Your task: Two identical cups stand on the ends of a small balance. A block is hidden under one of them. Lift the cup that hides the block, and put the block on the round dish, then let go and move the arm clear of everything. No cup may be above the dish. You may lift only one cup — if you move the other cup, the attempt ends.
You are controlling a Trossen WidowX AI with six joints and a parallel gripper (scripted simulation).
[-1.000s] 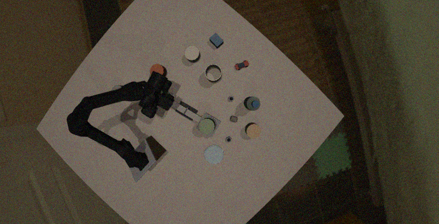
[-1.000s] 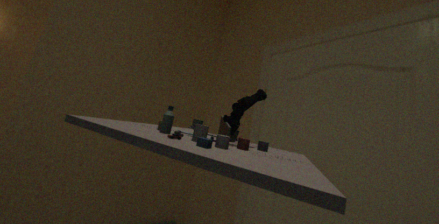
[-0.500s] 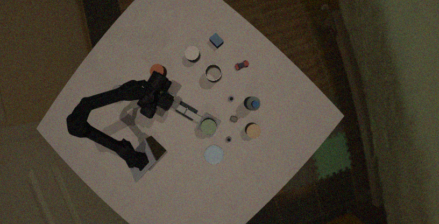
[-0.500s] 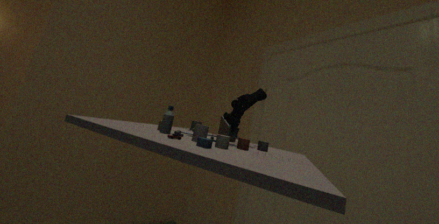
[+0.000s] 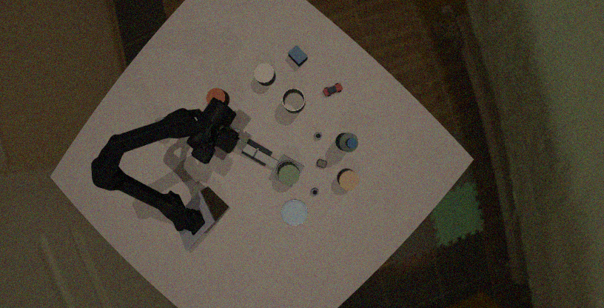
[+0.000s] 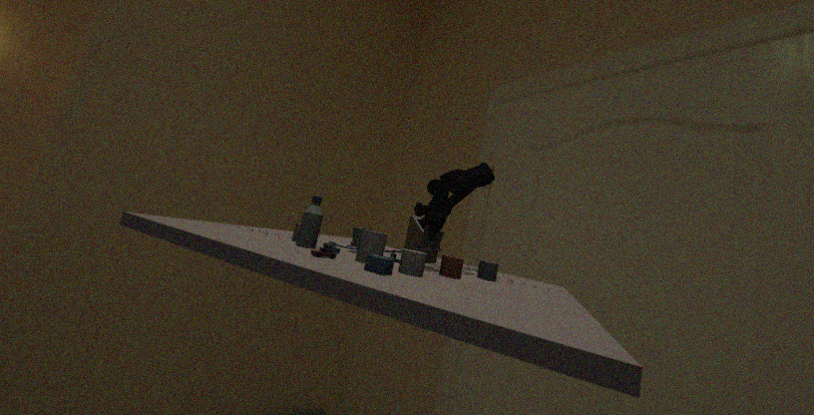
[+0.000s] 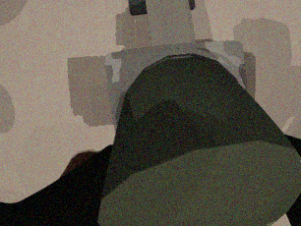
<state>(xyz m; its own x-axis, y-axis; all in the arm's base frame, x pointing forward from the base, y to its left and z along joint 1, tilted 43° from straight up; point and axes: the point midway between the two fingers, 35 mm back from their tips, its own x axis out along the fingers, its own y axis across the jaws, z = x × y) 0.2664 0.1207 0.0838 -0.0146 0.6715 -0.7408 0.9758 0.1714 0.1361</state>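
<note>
Right now my gripper tip is 2 cm above the teal block and 1 cm to the left of it. Round my gripper tip: white cylinder: 24 cm ahead, 6 cm below, 5 cm to the left; then orange cylinder: 10 cm to the left, 9 cm ahead, 6 cm below; then balance beam: 13 cm to the right, 6 cm below, 3 cm ahead.
</note>
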